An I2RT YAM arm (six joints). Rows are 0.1 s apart.
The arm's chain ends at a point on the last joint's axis. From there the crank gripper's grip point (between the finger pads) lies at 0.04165 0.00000 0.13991 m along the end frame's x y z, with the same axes.
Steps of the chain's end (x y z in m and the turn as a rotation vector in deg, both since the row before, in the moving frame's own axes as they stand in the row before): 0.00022, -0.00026, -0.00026, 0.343, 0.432, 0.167; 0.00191, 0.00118, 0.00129, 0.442, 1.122, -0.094; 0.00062, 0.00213, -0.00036, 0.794, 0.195, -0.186; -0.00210, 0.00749, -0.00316, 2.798, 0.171, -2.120; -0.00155, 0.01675, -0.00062, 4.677, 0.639, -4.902; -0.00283, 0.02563, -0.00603, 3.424, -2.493, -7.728
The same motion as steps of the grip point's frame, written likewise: 0.00127, -0.00097, -0.00058, 0.343, 0.432, 0.167; 0.00464, 0.00003, 0.00044, 0.442, 1.122, -0.094; 0.00109, 0.00006, -0.00052, 0.794, 0.195, -0.186; -0.00184, -0.00088, -0.00349, 2.798, 0.171, -2.120; -0.00064, 0.00175, -0.00170, 4.677, 0.639, -4.902; -0.00987, 0.01206, -0.00477, 3.424, -2.493, -7.728
